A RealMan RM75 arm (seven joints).
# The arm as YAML. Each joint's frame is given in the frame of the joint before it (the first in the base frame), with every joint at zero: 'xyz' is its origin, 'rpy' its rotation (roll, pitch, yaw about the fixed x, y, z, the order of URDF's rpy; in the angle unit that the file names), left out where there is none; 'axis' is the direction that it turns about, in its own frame. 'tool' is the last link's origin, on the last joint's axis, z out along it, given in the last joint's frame.
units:
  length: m
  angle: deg
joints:
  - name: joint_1
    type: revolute
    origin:
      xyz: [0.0, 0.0, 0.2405]
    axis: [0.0, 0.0, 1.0]
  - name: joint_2
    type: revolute
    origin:
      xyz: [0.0, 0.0, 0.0]
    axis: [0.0, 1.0, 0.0]
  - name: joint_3
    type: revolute
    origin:
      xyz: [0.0, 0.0, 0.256]
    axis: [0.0, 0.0, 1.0]
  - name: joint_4
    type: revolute
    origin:
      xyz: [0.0, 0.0, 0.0]
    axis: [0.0, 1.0, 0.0]
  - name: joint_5
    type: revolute
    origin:
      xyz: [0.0, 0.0, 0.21]
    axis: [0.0, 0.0, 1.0]
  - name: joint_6
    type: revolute
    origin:
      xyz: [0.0, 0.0, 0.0]
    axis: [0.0, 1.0, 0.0]
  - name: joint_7
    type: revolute
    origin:
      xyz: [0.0, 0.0, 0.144]
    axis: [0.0, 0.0, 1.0]
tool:
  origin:
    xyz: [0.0, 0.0, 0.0]
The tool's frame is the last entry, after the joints.
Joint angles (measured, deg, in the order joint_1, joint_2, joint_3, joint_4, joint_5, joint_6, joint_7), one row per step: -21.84 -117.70 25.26 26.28 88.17 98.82 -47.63; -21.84 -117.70 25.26 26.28 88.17 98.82 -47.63; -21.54 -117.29 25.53 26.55 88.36 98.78 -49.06; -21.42 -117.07 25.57 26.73 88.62 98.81 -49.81; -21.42 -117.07 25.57 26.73 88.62 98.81 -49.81; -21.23 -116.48 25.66 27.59 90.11 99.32 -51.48; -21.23 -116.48 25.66 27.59 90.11 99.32 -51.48; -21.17 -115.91 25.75 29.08 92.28 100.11 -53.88; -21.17 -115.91 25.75 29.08 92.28 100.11 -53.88; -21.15 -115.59 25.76 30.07 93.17 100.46 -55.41; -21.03 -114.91 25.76 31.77 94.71 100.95 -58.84; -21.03 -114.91 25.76 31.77 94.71 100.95 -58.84; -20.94 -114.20 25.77 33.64 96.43 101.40 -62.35; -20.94 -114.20 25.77 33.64 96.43 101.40 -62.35; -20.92 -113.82 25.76 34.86 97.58 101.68 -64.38
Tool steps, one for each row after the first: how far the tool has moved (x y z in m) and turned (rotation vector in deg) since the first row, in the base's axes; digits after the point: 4 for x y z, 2 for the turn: 0.0000 0.0000 0.0000 0.00 0.00 0.00; -0.0024 -0.0009 0.0024 -1.01 -0.19 0.58; -0.0035 -0.0014 0.0037 -1.57 -0.21 0.84; -0.0035 -0.0014 0.0037 -1.57 -0.21 0.84; -0.0052 -0.0028 0.0067 -3.40 0.54 0.76; -0.0052 -0.0028 0.0067 -3.40 0.54 0.76; -0.0057 -0.0041 0.0100 -6.02 1.60 0.45; -0.0057 -0.0041 0.0100 -6.02 1.60 0.45; -0.0060 -0.0042 0.0131 -7.21 2.06 0.45; -0.0074 -0.0045 0.0194 -9.69 2.49 1.10; -0.0074 -0.0045 0.0194 -9.69 2.49 1.10; -0.0090 -0.0046 0.0259 -12.24 3.19 1.94; -0.0090 -0.0046 0.0259 -12.24 3.19 1.94; -0.0097 -0.0047 0.0296 -13.75 3.78 2.47
